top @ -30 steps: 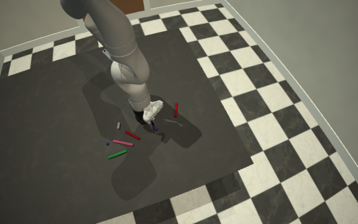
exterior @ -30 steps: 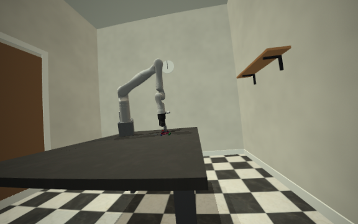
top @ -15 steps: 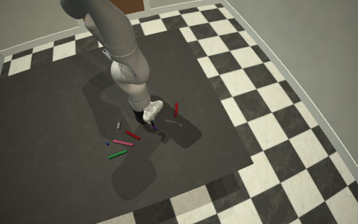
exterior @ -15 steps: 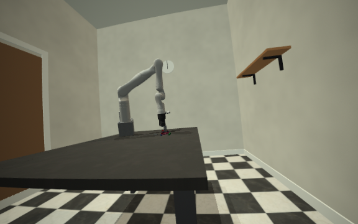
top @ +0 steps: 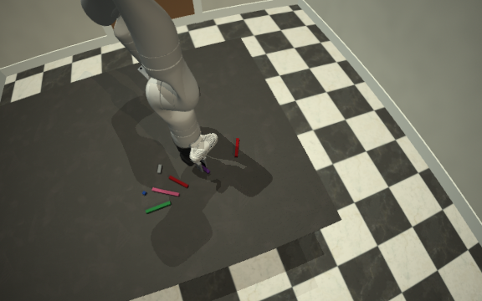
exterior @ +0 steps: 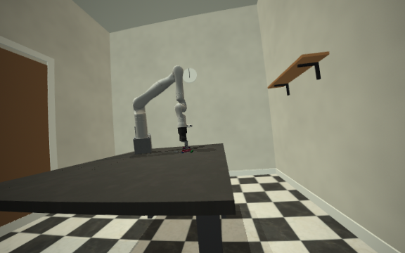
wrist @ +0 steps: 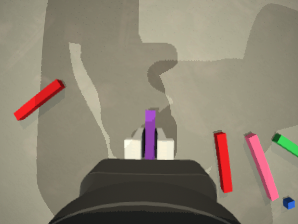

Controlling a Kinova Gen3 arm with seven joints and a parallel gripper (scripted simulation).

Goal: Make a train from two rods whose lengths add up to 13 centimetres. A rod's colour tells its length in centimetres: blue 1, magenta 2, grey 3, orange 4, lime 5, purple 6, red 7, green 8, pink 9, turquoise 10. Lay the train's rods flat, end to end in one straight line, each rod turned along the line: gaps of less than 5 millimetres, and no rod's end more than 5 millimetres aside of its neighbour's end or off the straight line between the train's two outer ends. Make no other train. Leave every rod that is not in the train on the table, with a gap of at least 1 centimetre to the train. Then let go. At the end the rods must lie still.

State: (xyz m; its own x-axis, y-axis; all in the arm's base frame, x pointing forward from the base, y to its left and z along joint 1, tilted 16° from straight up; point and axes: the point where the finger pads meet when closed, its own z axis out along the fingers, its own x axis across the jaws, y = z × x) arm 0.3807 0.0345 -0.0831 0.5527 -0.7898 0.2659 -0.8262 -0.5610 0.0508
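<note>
My gripper is now 40 mm short of the pink rod, 130 mm to the left of it and 20 mm above it. Also, from my hand: green rod (90 mm ahead, 170 mm to the right, 20 mm below); short grey rod (40 mm behind, 140 mm to the right, 20 mm below); purple rod (10 mm below).
</note>
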